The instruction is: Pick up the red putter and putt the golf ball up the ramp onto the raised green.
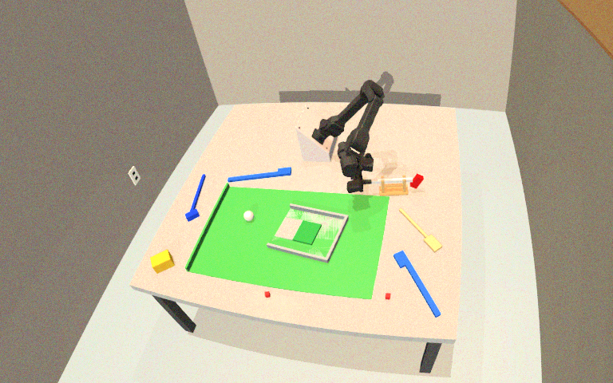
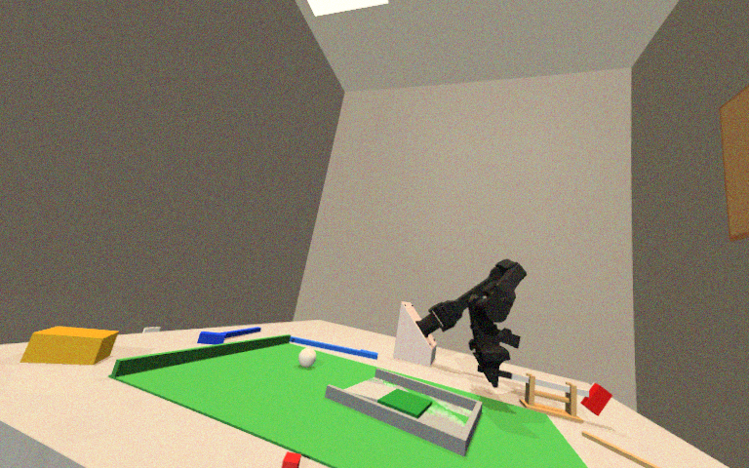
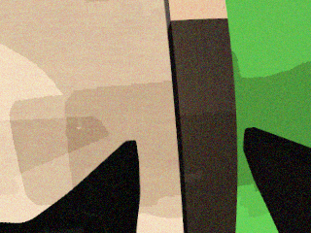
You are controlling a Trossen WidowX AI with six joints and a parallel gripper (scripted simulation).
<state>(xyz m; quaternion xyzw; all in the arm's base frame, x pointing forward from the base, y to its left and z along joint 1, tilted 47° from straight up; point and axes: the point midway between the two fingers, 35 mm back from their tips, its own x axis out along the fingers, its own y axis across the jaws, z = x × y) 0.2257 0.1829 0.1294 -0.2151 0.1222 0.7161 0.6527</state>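
Right now my gripper tip is 2 cm past the wooden stand and 13 cm to the right of it. Round my gripper tip: green mat (26 cm ahead, 25 cm to the right, 3 cm below); then white golf ball (20 cm ahead, 43 cm to the right, 1 cm below); then green wall (26 cm ahead, 61 cm to the right, 2 cm below).
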